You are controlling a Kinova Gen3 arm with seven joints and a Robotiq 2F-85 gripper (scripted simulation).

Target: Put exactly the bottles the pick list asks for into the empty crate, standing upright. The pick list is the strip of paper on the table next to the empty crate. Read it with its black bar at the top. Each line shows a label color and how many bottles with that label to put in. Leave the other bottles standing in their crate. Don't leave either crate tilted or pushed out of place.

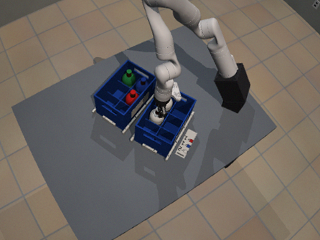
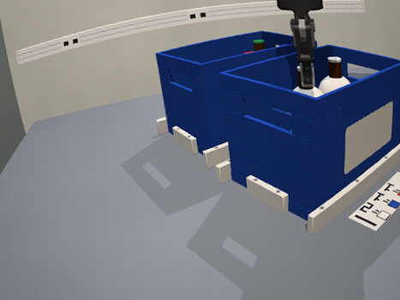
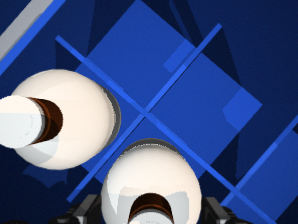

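The blue-label bottle is 180 mm to the right of my hand, 70 mm below it and 40 mm behind it. Also, from my hand: white bottle (80 mm behind, 70 mm below, 40 mm to the right); then pick list (170 mm to the left, 150 mm below, 60 mm behind); then red-label bottle (150 mm to the right, 70 mm below, 50 mm ahead).
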